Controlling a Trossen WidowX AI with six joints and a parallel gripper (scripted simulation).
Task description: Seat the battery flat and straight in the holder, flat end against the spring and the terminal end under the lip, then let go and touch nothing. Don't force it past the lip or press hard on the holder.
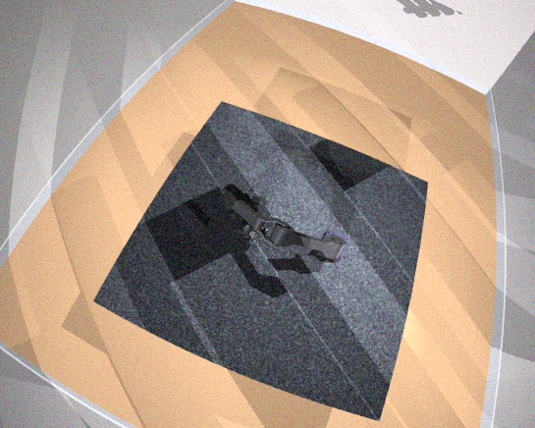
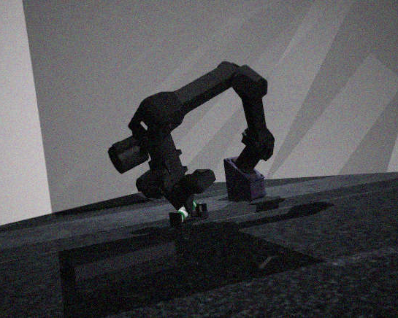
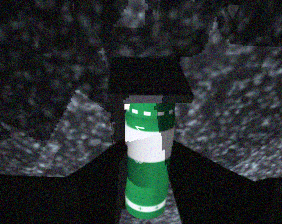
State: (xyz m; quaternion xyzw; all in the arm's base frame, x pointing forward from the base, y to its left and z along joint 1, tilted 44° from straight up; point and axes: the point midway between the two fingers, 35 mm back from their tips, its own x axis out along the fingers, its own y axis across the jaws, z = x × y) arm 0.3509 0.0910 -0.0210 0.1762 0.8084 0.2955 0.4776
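Right now the battery is 10 mm above my gripper tip.
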